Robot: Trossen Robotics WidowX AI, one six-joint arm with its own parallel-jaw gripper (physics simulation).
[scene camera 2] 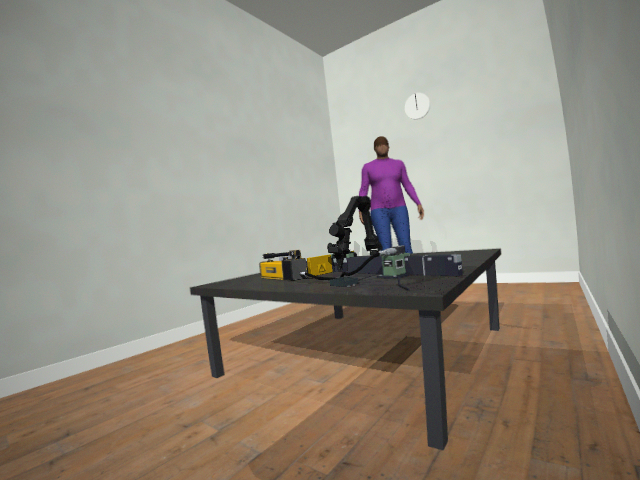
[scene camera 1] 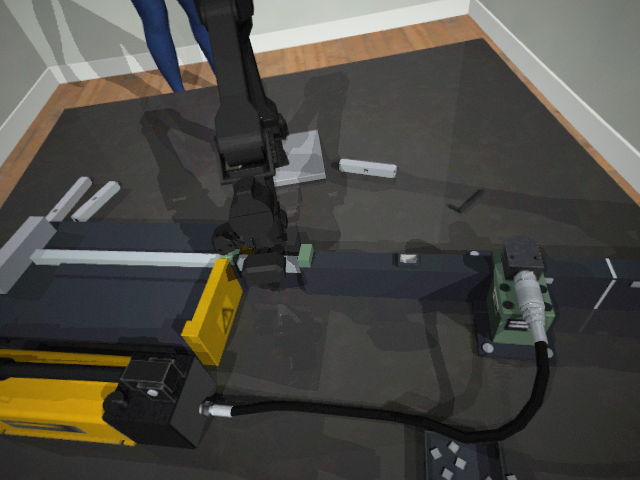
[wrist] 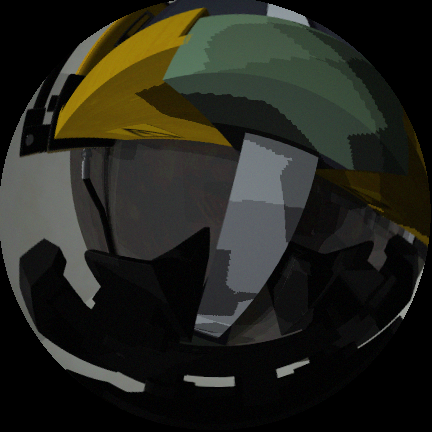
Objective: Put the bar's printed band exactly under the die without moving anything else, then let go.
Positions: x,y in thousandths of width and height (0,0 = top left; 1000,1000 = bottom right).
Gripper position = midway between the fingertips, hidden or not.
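Gripper (scene camera 1: 430,591) part open, touching a pale bar (scene camera 1: 65,534); the wrist view shows my gripper (wrist: 536,538) and the pale bar (wrist: 631,420) too. A die block (scene camera 1: 296,645) is present, visible also in the wrist view (wrist: 490,182) and in scene camera 2 (scene camera 2: 615,555).
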